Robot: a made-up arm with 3 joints.
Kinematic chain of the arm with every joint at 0, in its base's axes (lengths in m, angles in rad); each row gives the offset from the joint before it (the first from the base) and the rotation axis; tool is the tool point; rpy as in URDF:
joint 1: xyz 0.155 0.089 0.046 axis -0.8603 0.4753 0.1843
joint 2: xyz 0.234 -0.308 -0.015 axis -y
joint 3: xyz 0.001 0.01 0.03 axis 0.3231 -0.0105 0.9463
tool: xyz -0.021 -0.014 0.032 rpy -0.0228 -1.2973 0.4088
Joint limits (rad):
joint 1: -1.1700..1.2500
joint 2: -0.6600..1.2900
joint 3: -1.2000..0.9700
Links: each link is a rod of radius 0.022 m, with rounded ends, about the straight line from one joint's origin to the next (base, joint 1, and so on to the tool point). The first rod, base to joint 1, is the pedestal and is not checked.
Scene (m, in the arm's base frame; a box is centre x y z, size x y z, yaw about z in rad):
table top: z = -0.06
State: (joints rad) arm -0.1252 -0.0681 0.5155
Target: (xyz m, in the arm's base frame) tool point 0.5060 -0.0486 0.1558
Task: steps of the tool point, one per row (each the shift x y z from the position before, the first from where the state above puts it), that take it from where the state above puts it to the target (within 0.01 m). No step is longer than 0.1 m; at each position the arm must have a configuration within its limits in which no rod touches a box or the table.
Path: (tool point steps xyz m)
1: 0.0227 0.0247 0.0456
2: 0.0273 0.0360 0.0341
3: 0.0292 0.0437 0.0191
4: 0.0284 0.0468 0.0027
5: 0.0249 0.0450 -0.0134

